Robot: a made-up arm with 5 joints. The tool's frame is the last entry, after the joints. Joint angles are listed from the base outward.
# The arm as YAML. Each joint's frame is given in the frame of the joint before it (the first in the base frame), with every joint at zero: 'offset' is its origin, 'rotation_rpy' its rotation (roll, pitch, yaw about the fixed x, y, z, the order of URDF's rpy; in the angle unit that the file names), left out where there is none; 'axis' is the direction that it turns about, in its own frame. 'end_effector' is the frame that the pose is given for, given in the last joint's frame.
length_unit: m
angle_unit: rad
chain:
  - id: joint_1
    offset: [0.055, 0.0, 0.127]
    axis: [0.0, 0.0, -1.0]
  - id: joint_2
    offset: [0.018, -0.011, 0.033]
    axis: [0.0, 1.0, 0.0]
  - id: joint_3
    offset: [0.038, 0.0, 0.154]
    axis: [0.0, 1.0, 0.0]
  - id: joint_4
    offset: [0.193, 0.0, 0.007]
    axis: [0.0, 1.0, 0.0]
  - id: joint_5
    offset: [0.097, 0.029, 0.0]
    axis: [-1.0, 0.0, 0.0]
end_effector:
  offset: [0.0, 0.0, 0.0]
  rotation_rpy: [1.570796, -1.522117, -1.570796]
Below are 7 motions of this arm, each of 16 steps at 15 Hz.
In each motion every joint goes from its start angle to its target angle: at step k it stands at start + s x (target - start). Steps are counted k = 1, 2, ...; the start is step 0. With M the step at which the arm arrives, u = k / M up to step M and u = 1 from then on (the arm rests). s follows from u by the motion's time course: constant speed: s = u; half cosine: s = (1 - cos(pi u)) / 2; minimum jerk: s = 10 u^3 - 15 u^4 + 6 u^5.
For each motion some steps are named. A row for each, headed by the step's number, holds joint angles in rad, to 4 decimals.
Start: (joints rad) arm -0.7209 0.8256 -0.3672 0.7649 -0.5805
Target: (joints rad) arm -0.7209 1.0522 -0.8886 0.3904 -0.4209
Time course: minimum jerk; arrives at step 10
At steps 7, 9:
7: -0.7209 1.0152 -0.8036 0.4515 -0.4469
9: -0.7209 1.0503 -0.8841 0.3936 -0.4223

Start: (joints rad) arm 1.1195 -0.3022 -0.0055 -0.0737 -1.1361
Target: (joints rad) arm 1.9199 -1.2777 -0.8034 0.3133 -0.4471
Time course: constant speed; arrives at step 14
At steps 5, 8, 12, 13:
5: 1.4054 -0.6506 -0.2905 0.0645 -0.8900
8: 1.5769 -0.8596 -0.4614 0.1474 -0.7424
12: 1.8056 -1.1383 -0.6894 0.2580 -0.5455
13: 1.8627 -1.2080 -0.7464 0.2857 -0.4963

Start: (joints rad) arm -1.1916 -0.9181 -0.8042 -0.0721 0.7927
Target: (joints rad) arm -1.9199 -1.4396 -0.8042 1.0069 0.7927
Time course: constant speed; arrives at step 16
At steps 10, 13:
10: -1.6468 -1.2440 -0.8042 0.6023 0.7927
13: -1.7833 -1.3418 -0.8042 0.8046 0.7927

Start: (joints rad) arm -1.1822 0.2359 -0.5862 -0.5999 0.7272
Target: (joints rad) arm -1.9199 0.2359 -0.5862 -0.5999 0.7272
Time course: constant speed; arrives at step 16
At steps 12, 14, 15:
12: -1.7355 0.2359 -0.5862 -0.5999 0.7272
14: -1.8277 0.2359 -0.5862 -0.5999 0.7272
15: -1.8738 0.2359 -0.5862 -0.5999 0.7272

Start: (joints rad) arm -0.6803 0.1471 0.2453 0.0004 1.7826
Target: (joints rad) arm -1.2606 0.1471 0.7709 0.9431 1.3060
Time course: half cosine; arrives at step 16
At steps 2, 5, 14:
2: -0.7024 0.1471 0.2653 0.0363 1.7645
5: -0.8093 0.1471 0.3621 0.2099 1.6767
14: -1.2385 0.1471 0.7509 0.9072 1.3241

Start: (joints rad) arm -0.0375 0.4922 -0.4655 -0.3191 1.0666
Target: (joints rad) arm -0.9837 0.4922 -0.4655 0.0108 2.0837
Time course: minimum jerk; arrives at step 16
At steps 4, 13, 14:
4: -0.1354 0.4922 -0.4655 -0.2850 1.1719
13: -0.9376 0.4922 -0.4655 -0.0053 2.0341
14: -0.9685 0.4922 -0.4655 0.0055 2.0674

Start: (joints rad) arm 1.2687 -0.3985 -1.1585 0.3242 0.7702
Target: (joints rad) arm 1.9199 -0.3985 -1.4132 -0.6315 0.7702
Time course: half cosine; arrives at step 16
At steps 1, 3, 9, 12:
1: 1.2750 -0.3985 -1.1609 0.3150 0.7702
3: 1.3236 -0.3985 -1.1800 0.2437 0.7702
9: 1.6578 -0.3985 -1.3107 -0.2469 0.7702
12: 1.8245 -0.3985 -1.3759 -0.4915 0.7702

